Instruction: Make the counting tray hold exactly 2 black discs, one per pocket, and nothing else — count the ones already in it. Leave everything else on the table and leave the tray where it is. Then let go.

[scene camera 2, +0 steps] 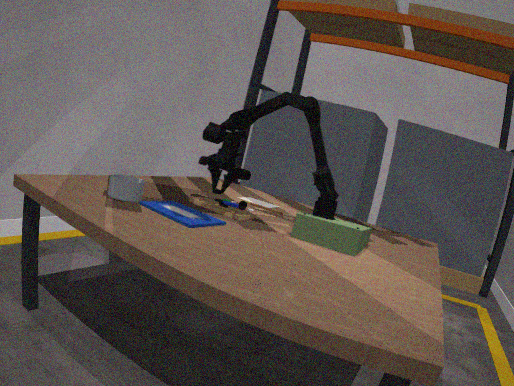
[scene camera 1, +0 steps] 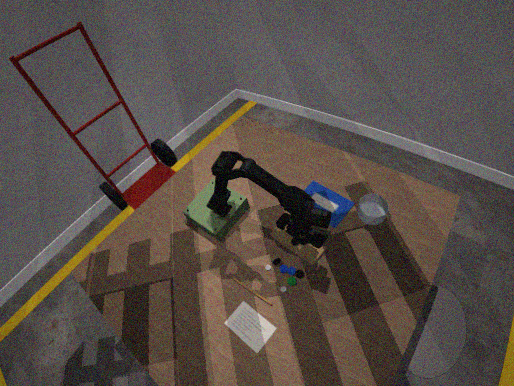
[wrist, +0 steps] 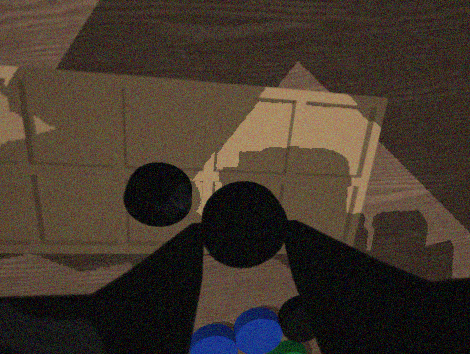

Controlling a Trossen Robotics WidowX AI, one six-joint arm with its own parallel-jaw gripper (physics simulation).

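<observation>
The wooden counting tray (wrist: 100, 247) lies under my gripper, its pockets in two rows. One black disc (wrist: 158, 194) sits in a near-row pocket in the wrist view. My gripper (scene camera 2: 219, 190) (wrist: 244, 232) is shut on another black disc (wrist: 244, 215), which it holds above the tray's near side. Loose on the table beside the tray are a black disc (scene camera 1: 276, 261) (scene camera 2: 242, 205), another black disc (scene camera 1: 299, 274) (wrist: 298, 320), two blue discs (scene camera 1: 284, 268) (wrist: 259, 331) touching or close together, and a green disc (scene camera 1: 292, 281) (wrist: 289, 348). The arm hides part of the tray in scene view 1.
Two small pale discs (scene camera 1: 268, 267) (scene camera 1: 283, 289), a thin wooden stick (scene camera 1: 252, 291) and a printed sheet (scene camera 1: 250, 326) lie near the loose discs. A blue tray (scene camera 1: 345, 204) (scene camera 2: 207, 222) and a grey round bowl (scene camera 1: 372, 209) (scene camera 2: 125, 189) stand on the tray's other side. The arm's base is green (scene camera 2: 330, 234).
</observation>
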